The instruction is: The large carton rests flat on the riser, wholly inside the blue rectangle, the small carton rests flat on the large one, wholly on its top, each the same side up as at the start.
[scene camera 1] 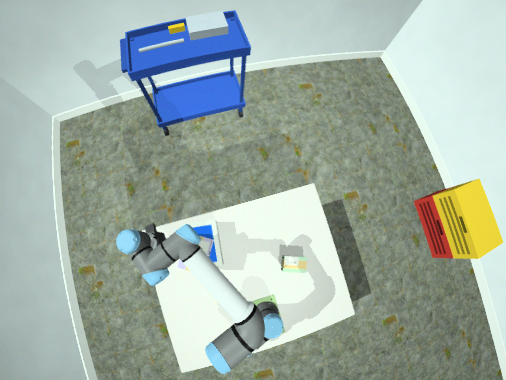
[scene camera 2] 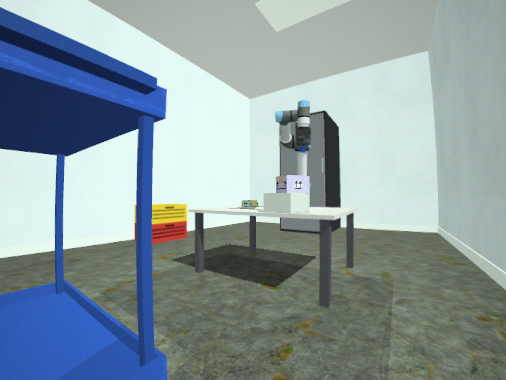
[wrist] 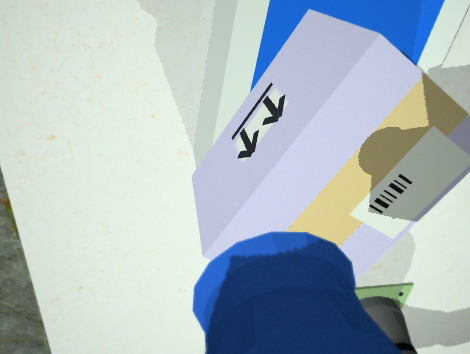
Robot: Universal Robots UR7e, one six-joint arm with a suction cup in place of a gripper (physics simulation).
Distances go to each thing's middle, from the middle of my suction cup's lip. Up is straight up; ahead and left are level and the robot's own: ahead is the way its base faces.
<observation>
I see the large lavender carton (wrist: 343, 137) 90 mm behind my suction cup, 90 mm to the right of it and 210 mm below it.
</observation>
